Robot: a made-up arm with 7 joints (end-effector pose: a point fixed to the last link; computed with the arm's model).
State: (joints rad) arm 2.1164 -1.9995 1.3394 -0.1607 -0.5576 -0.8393 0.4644
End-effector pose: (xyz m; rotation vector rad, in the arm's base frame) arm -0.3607 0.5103 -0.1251 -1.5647 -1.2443 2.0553
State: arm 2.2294 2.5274 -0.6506 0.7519 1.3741 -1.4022 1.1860
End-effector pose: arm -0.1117 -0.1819 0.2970 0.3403 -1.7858 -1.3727
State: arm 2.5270 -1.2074 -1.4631 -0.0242 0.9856 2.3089 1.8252
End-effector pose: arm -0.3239 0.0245 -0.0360 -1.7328 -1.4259 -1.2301
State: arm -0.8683 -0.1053 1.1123 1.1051 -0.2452 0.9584 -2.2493
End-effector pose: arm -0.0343 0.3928 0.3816 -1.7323 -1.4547 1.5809
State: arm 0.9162 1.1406 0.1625 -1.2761 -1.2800 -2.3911 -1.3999
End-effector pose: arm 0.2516 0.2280 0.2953 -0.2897 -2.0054 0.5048
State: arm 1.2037 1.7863 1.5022 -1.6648 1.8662 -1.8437 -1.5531
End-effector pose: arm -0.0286 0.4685 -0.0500 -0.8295 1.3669 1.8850
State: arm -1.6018 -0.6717 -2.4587 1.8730 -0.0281 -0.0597 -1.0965
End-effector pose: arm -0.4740 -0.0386 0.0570 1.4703 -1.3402 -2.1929
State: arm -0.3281 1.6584 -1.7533 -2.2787 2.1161 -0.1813 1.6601
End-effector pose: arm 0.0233 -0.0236 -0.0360 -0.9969 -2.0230 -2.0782
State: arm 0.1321 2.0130 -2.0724 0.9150 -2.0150 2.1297 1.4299
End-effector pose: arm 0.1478 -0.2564 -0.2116 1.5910 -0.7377 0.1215
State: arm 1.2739 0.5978 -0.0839 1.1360 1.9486 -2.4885 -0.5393
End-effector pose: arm 0.6076 -0.0303 0.1016 -2.1702 0.0081 -0.8176
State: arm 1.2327 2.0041 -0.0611 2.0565 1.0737 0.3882 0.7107
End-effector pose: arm 0.1482 0.0766 0.2737 2.5276 1.0223 0.1508
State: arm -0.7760 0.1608 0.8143 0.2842 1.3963 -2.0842 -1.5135
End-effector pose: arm -0.1234 0.3623 0.6150 -0.6015 -1.4952 -2.5458
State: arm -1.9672 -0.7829 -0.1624 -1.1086 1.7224 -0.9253 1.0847
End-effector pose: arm -0.2058 0.1182 0.4927 -0.8388 -2.7074 -0.9174
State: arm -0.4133 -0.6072 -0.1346 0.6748 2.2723 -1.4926 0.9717
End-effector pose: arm 0.4012 -0.0292 0.5187 -0.6356 -0.6944 -1.4425
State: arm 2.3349 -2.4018 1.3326 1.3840 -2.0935 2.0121 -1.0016
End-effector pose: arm -0.1904 0.4570 0.0695 1.8122 1.0498 -0.6081
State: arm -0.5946 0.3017 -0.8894 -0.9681 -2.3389 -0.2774 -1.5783
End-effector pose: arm 0.1430 -0.0117 0.3423 -1.6927 -0.9535 1.0165
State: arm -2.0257 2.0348 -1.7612 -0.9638 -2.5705 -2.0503 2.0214
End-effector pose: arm 0.0066 -0.2698 -0.0025 1.9875 -0.2781 -1.6050
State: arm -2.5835 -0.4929 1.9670 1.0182 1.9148 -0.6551 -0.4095
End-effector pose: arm -0.3828 0.4236 0.1106 -0.6331 -1.7114 -0.5918
